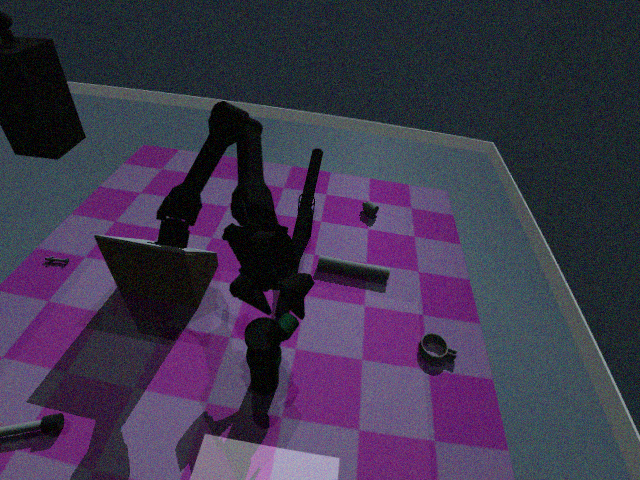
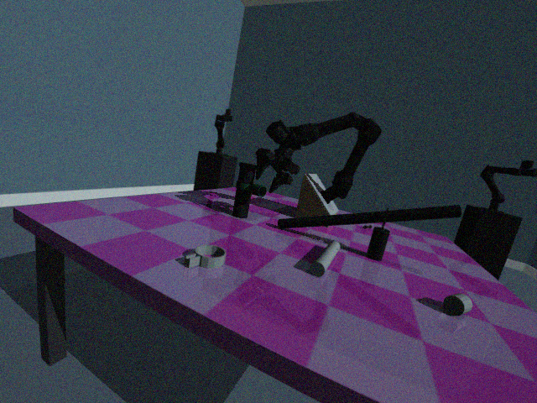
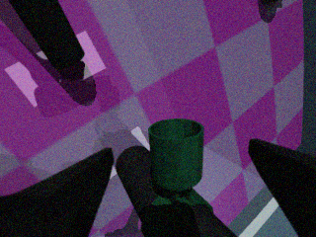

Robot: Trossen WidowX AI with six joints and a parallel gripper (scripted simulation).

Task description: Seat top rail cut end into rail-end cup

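Now: gripper tip 3 cm to the left of the green rail-end cup and 2 cm above it. The rest, counted from my gripper tip: bolt: 68 cm behind, 16 cm to the left, 13 cm below; then grey tube: 28 cm to the left, 16 cm ahead, 12 cm below; then loop-cap post: 41 cm to the left, 3 cm below.
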